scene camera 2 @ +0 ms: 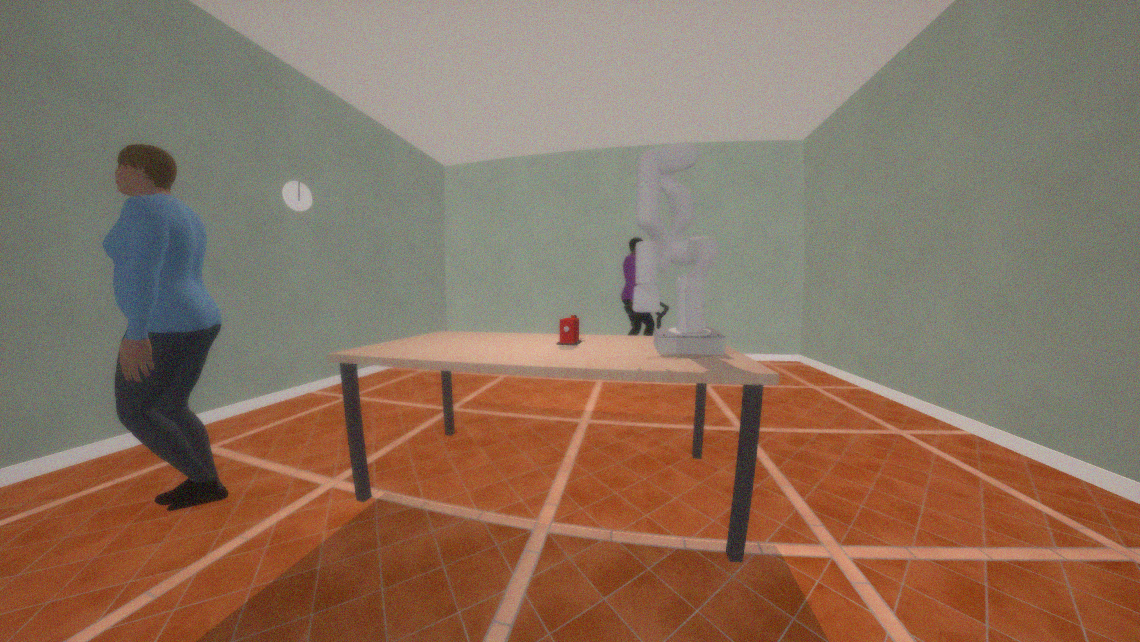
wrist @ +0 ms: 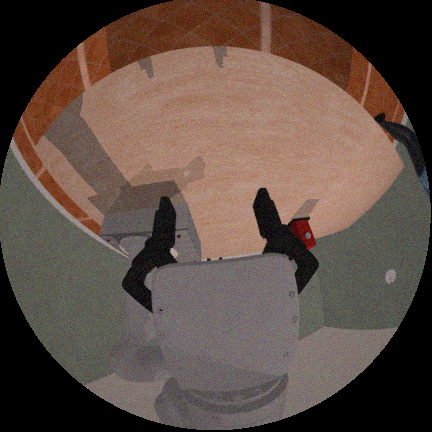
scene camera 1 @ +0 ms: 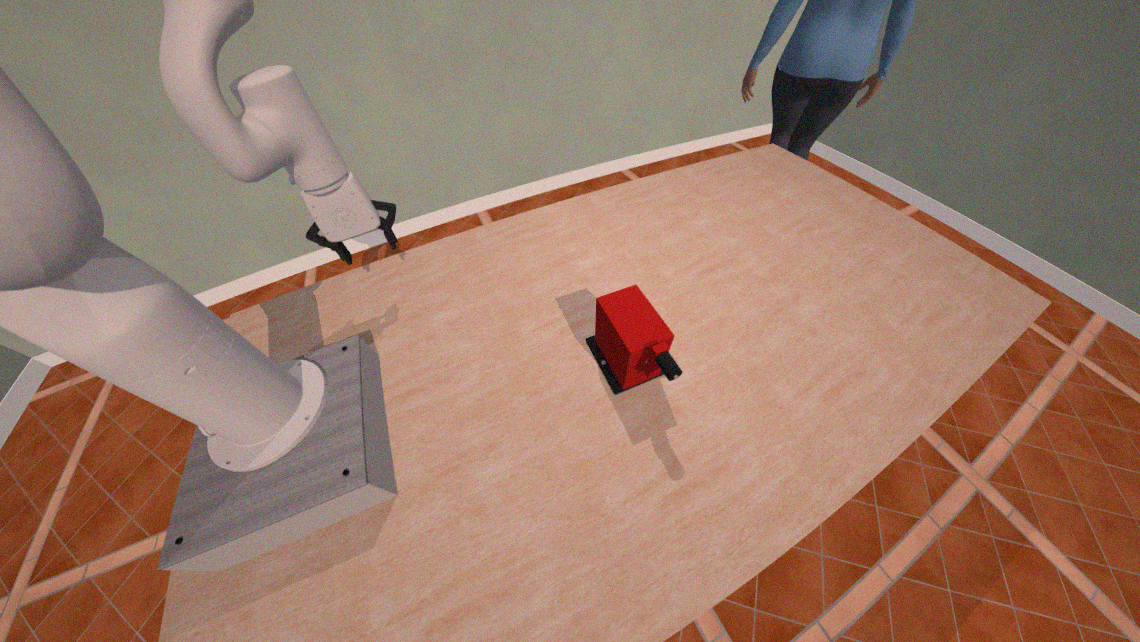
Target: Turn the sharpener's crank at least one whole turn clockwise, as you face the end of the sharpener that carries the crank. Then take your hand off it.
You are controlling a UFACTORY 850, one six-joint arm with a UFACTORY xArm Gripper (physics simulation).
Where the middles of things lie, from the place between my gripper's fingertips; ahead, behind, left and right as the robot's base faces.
Labels:
My gripper is now 29 cm short of the red pencil sharpener [scene camera 1: 627, 325], 47 cm to the left of it and 5 cm above it.

